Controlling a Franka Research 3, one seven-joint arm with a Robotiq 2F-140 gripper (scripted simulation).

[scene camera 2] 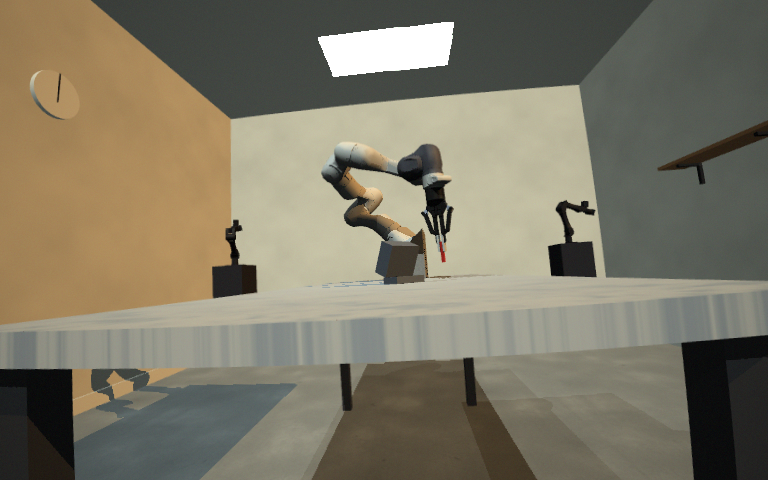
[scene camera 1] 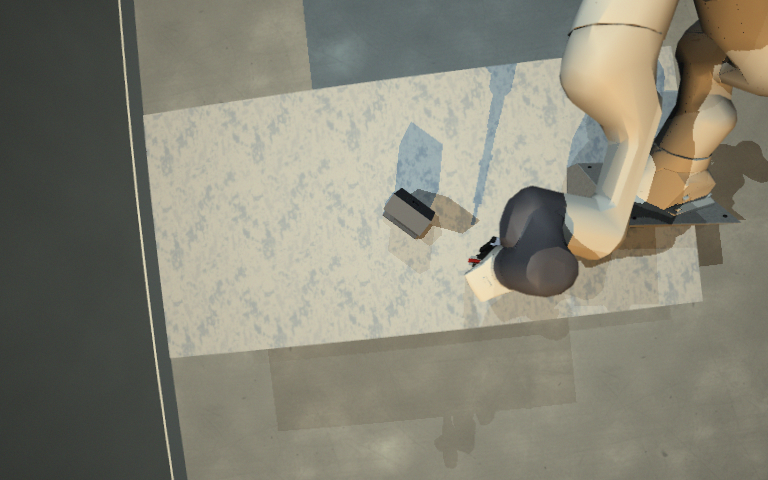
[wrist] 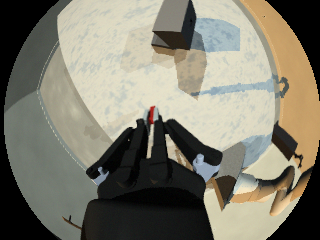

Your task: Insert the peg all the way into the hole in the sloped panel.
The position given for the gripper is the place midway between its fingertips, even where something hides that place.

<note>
In view: the gripper (scene camera 2: 442, 251).
The gripper is seen too in the wrist view (wrist: 152, 114).
</note>
